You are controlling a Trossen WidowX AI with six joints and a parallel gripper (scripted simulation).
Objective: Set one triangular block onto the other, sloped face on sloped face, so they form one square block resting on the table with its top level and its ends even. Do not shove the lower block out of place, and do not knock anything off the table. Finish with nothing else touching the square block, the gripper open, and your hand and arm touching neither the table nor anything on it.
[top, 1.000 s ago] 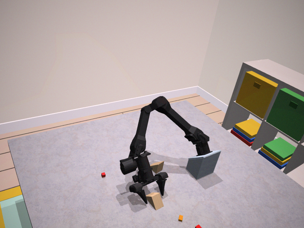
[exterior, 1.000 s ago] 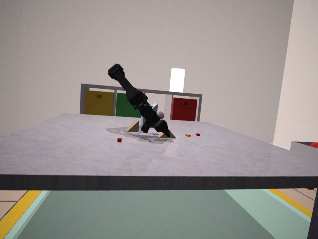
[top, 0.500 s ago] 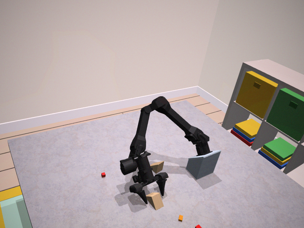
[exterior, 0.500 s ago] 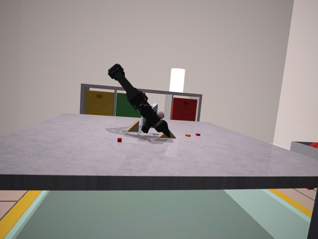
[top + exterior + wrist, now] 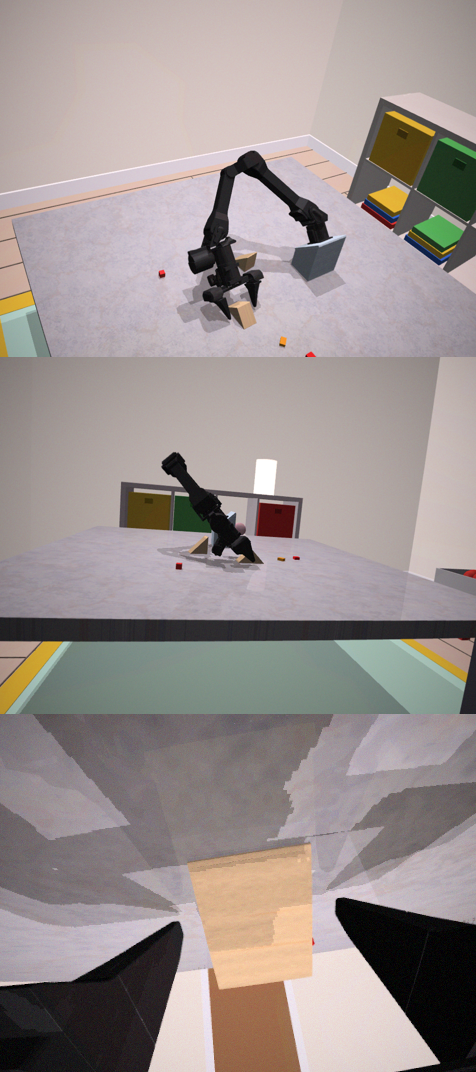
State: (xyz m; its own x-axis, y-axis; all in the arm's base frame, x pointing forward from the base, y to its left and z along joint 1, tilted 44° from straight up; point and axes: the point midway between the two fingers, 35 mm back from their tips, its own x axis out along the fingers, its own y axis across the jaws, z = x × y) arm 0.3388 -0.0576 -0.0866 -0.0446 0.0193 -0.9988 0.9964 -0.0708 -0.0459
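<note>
My gripper tip is now 10 mm below the block. Also, from my gripper tip: orange cube (40 mm behind, 130 mm to the left, 10 mm below).
</note>
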